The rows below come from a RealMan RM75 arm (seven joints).
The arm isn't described. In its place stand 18 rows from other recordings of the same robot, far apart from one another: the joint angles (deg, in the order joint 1, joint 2, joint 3, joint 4, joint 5, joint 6, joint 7), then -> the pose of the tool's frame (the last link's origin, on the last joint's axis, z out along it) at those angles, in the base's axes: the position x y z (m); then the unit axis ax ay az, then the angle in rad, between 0 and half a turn.
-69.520, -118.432, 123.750, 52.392, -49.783, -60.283, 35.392 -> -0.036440 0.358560 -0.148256 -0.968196 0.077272 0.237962 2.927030
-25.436, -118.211, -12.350, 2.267, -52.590, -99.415, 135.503 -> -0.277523 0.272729 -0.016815 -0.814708 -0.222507 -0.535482 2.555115
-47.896, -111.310, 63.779, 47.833, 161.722, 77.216, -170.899 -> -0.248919 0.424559 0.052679 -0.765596 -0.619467 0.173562 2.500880
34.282, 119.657, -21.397, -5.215, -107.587, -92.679, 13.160 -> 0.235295 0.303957 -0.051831 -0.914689 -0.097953 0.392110 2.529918
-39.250, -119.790, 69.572, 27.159, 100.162, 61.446, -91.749 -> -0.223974 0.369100 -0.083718 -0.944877 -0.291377 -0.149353 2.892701
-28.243, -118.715, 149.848, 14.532, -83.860, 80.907, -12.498 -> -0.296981 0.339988 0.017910 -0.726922 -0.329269 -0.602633 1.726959
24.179, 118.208, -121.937, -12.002, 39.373, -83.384, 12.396 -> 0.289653 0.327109 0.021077 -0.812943 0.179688 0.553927 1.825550
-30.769, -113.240, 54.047, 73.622, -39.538, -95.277, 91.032 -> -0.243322 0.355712 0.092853 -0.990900 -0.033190 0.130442 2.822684
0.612, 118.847, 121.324, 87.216, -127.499, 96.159, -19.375 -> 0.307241 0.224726 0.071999 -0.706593 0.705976 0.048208 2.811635
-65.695, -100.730, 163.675, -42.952, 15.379, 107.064, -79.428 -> -0.226549 0.404800 0.159228 -0.975605 -0.218320 0.023047 2.907260
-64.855, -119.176, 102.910, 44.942, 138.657, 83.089, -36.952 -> -0.104256 0.366558 -0.096570 0.679455 -0.691691 -0.244752 2.652419
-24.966, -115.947, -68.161, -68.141, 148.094, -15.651, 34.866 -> -0.167216 0.388186 -0.062974 -0.996734 -0.072974 -0.034598 2.266936
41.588, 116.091, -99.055, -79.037, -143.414, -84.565, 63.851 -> 0.117804 0.347558 -0.044211 0.810151 0.529916 0.250688 3.057014
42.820, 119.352, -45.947, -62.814, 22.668, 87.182, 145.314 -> 0.230441 0.395876 0.054091 0.506185 0.830339 0.233053 3.005980
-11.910, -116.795, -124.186, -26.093, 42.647, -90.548, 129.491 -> -0.314054 0.280247 0.083329 -0.787716 -0.187069 -0.586949 2.162914
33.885, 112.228, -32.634, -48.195, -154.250, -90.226, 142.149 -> 0.335818 0.334244 0.077343 -0.742227 0.669785 -0.022074 2.796778
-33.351, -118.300, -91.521, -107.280, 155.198, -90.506, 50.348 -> -0.081317 0.340420 0.041755 -0.980293 0.041976 0.193040 2.575446
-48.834, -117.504, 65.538, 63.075, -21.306, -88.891, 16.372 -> -0.172617 0.408684 0.027688 -0.846842 -0.505526 0.165234 2.648378
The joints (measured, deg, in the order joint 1, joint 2, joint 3, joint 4, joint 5, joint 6, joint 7), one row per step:
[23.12 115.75 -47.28 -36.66 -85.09 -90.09 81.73]
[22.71 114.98 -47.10 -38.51 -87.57 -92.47 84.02]
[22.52 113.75 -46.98 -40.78 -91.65 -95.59 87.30]
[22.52 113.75 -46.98 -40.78 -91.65 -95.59 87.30]
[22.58 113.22 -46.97 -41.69 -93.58 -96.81 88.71]
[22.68 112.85 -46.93 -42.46 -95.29 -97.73 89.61]
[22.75 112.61 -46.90 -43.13 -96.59 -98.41 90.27]
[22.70 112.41 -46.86 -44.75 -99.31 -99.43 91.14]
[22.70 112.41 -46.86 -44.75 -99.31 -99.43 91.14]
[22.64 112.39 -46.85 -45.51 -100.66 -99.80 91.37]
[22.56 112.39 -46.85 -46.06 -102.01 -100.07 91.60]
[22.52 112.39 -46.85 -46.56 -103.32 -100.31 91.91]
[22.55 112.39 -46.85 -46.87 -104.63 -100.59 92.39]
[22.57 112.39 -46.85 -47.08 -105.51 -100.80 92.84]
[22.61 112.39 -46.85 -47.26 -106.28 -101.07 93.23]
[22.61 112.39 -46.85 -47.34 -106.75 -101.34 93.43]
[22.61 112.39 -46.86 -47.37 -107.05 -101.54 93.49]
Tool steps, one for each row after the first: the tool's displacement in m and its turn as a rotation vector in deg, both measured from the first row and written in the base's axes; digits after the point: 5 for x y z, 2 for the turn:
[0.00044 -0.00519 0.00544 -2.66 -1.39 1.12]
[0.00186 -0.01161 0.01165 -7.10 -4.08 2.21]
[0.00186 -0.01161 0.01165 -7.10 -4.08 2.21]
[0.00255 -0.01387 0.01384 -9.15 -5.48 2.50]
[0.00312 -0.01549 0.01525 -10.71 -6.84 2.80]
[0.00344 -0.01667 0.01633 -11.83 -7.92 3.03]
[0.00468 -0.01930 0.01734 -13.64 -10.41 3.43]
[0.00468 -0.01930 0.01734 -13.64 -10.41 3.43]
[0.00561 -0.02064 0.01731 -14.40 -11.69 3.58]
[0.00716 -0.02217 0.01670 -15.23 -12.86 3.52]
[0.00859 -0.02347 0.01610 -16.07 -13.95 3.37]
[0.01000 -0.02479 0.01510 -17.12 -14.85 3.08]
[0.01093 -0.02572 0.01448 -17.91 -15.40 2.79]
[0.01155 -0.02663 0.01394 -18.65 -15.85 2.61]
[0.01199 -0.02758 0.01354 -19.18 -16.09 2.56]
[0.01227 -0.02829 0.01321 -19.52 -16.25 2.58]

